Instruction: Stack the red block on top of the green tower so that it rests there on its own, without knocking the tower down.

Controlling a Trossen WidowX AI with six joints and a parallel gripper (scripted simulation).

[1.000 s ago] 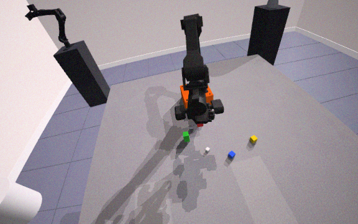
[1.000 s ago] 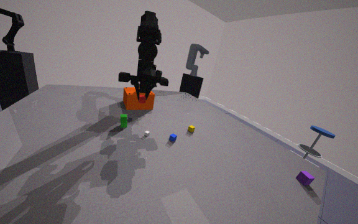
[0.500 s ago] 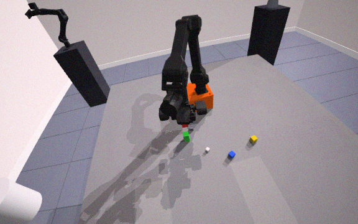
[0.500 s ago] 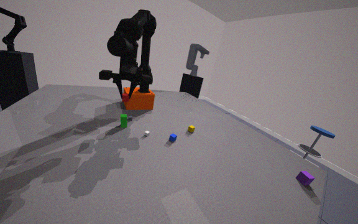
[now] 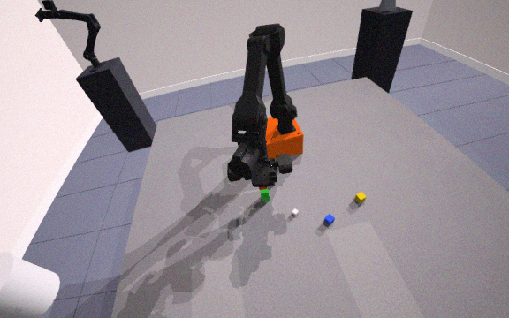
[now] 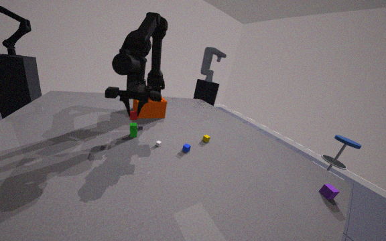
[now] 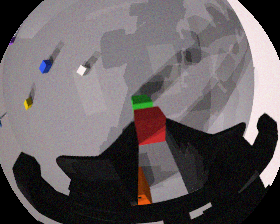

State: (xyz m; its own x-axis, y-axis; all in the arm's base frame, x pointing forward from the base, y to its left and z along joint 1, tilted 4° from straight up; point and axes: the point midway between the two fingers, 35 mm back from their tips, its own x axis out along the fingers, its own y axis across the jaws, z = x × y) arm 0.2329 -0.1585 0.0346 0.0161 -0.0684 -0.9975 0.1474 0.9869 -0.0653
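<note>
The white cube lies 9 cm ahead of my gripper tip, 8 cm to the left of it and 8 cm below it. The rest, counted from my gripper tip: blue cube 14 cm ahead, 17 cm to the left, 8 cm below; yellow cube 11 cm ahead, 30 cm to the left, 7 cm below; red block right at my gripper tip.
</note>
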